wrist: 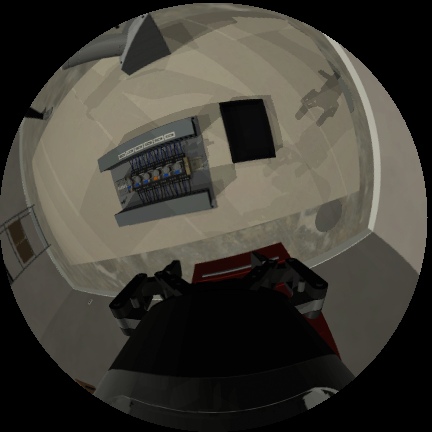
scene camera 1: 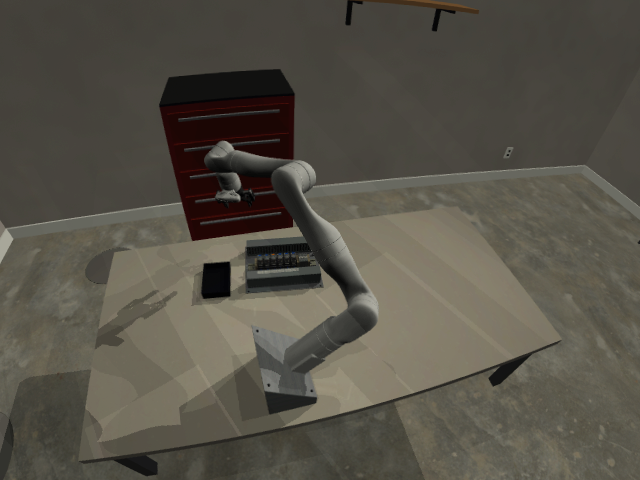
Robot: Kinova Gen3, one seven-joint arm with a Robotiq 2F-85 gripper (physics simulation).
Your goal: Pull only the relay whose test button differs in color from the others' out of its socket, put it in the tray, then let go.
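Where they show: gripper, fingertip midpoint: [wrist: 215, 264] [scene camera 1: 238, 205]; arm's base, link origin: [scene camera 1: 295, 359].
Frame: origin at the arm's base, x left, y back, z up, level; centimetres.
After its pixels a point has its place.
A row of several relays with blue test buttons sits in sockets on a grey panel [scene camera 1: 283, 279] [wrist: 162, 209]. One relay [scene camera 1: 273, 259] @[x -1.3, y -48.0, z -3.3 cm] [wrist: 156, 178] @[x -1.3, y -50.5, z -2.4 cm] has an orange button; it is third from the tray end, in its socket. The black tray [scene camera 1: 216, 295] @[x 24.0, y -37.6, z -7.8 cm] [wrist: 250, 131] @[x 24.5, y -46.1, z -9.0 cm] lies on the table beside the panel, left of it in the scene view and right of it in the wrist view. No object shows in the tray. My gripper [scene camera 1: 238, 200] @[x 9.8, y -62.2, z 16.2 cm] [wrist: 215, 264] @[x 9.8, y -62.2, z 16.2 cm] is open and empty, high above the far side of the table, apart from the relays and tray.
Wire ducts [wrist: 155, 142] @[x 1.3, y -42.1, z -3.1 cm] run along both sides of the relay row, with wires between. A red drawer cabinet [scene camera 1: 232, 126] [wrist: 240, 266] stands behind the table [scene camera 1: 413, 289] @[x -56.7, y -23.8, z -9.3 cm] [wrist: 165, 90] @[x 6.4, y -25.2, z -9.3 cm]. The arm's base plate [scene camera 1: 276, 356] @[x 6.0, y 0.4, z 5.8 cm] stands nearer the table's front edge.
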